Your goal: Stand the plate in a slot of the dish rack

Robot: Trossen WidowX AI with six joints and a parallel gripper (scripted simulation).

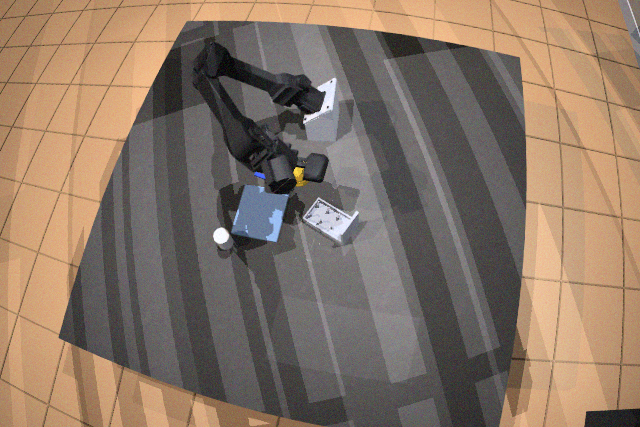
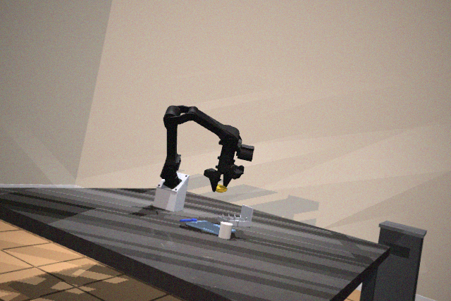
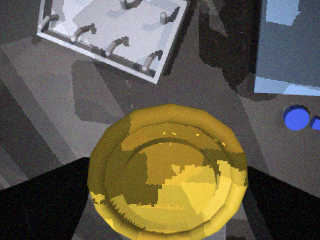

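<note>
The dish rack is 11 cm below my gripper tip, 8 cm to the left of it and 5 cm ahead of it. Round my gripper tip: white cup 18 cm to the right, 18 cm ahead, 11 cm below; yellow plate 1 cm above; light blue mat 13 cm below, 11 cm to the right, 7 cm ahead.
</note>
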